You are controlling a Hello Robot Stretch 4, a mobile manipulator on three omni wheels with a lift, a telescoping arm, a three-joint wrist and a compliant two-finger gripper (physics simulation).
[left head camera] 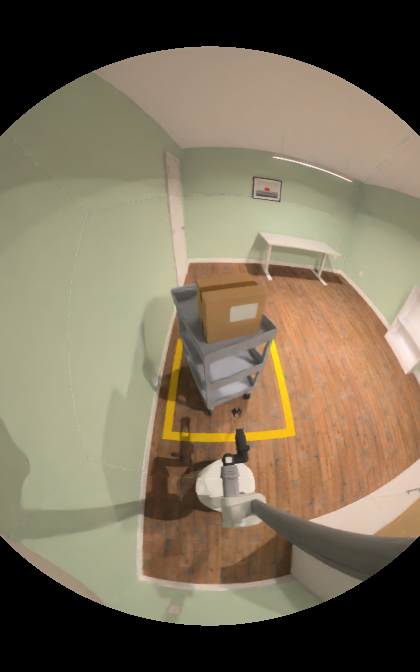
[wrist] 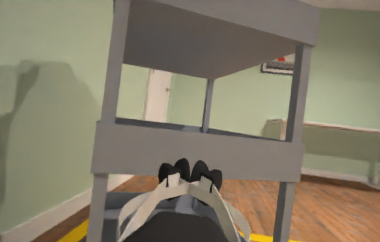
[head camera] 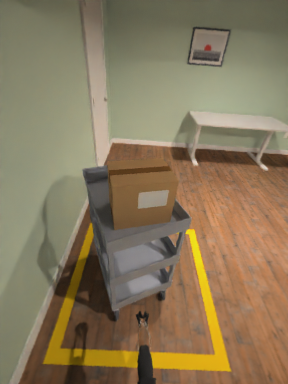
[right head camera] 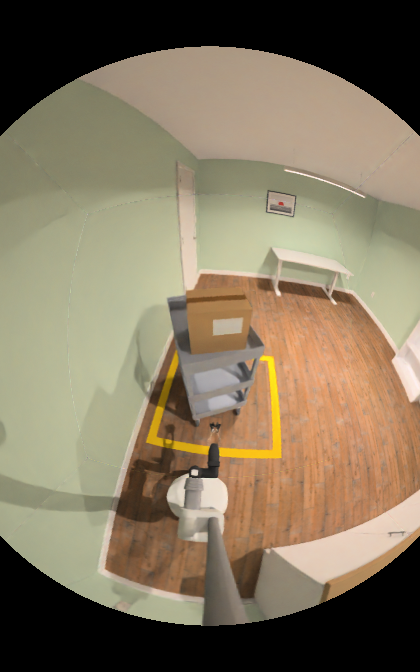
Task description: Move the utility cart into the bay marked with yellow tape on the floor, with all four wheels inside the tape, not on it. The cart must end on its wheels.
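Frame: origin at the robot's base, x right, y down, z ahead, level; centimetres.
Where they show: gripper, fingertip midpoint: [left head camera: 235,407] [wrist: 190,172] [head camera: 142,310] [right head camera: 214,421].
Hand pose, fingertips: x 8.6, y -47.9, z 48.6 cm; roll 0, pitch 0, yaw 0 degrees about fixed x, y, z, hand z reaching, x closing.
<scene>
After its pixels a point has its place.
The grey three-shelf utility cart [head camera: 145,238] {y -78.4, x 9.4, z 69.5 cm} [left head camera: 240,344] {y -81.4, x 10.8, z 69.9 cm} [right head camera: 220,361] {y -79.5, x 10.0, z 69.7 cm} [wrist: 135,150] {y -47.0, x -2.1, z 65.3 cm} stands upright, slightly turned, with a brown box [head camera: 125,210] {y -89.6, x -0.7, z 77.4 cm} [left head camera: 215,312] {y -97.6, x -1.8, z 77.2 cm} [right head camera: 202,330] {y -93.4, x 0.4, z 77.6 cm} on its top shelf. Its two near wheels are on the floor inside the yellow tape [head camera: 206,290] {y 2.6, x 66.5, z 80.8 cm} [left head camera: 283,390] {y 2.6, x 66.0, z 78.1 cm} [right head camera: 275,410] {y 2.7, x 65.9, z 77.9 cm} [wrist: 75,232] {y 2.6, x -40.3, z 125.8 cm}, well beyond the near strip. The far wheels are hidden behind the cart. My gripper [head camera: 142,316] {y -48.0, x 8.6, z 48.6 cm} [left head camera: 236,412] {y -48.0, x 8.6, z 48.6 cm} [right head camera: 215,426] {y -48.0, x 8.6, z 48.6 cm} [wrist: 190,172] {y -48.0, x 8.6, z 48.6 cm} is shut and holds nothing. It is in front of the cart's near end, apart from it, over the near part of the bay.
A green wall [head camera: 40,125] {y -111.5, x -53.3, z 128.6 cm} runs close along the bay's left side. A white table [head camera: 235,120] {y -69.3, x 174.7, z 317.9 cm} [left head camera: 300,243] {y -69.3, x 174.0, z 307.5 cm} [right head camera: 310,260] {y -69.3, x 170.5, z 306.3 cm} stands at the far wall. A white shelf unit is at the right edge, and a white cabinet [right head camera: 300,557] {y -43.1, x 59.4, z -43.9 cm} is at the near right.
</scene>
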